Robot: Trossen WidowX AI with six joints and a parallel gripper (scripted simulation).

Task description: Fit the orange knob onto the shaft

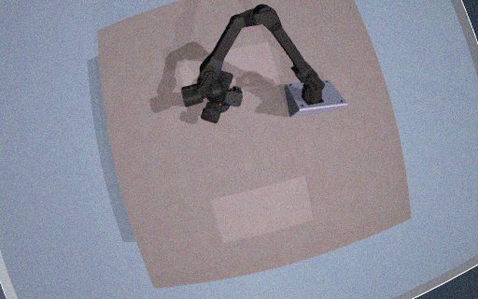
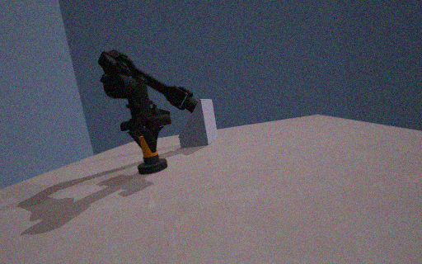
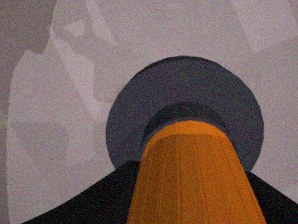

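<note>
Now: gripper tip 20 mm below the orange knob. The rest, counted from my gripper tip: dark pedestal: 20 mm below.
</note>
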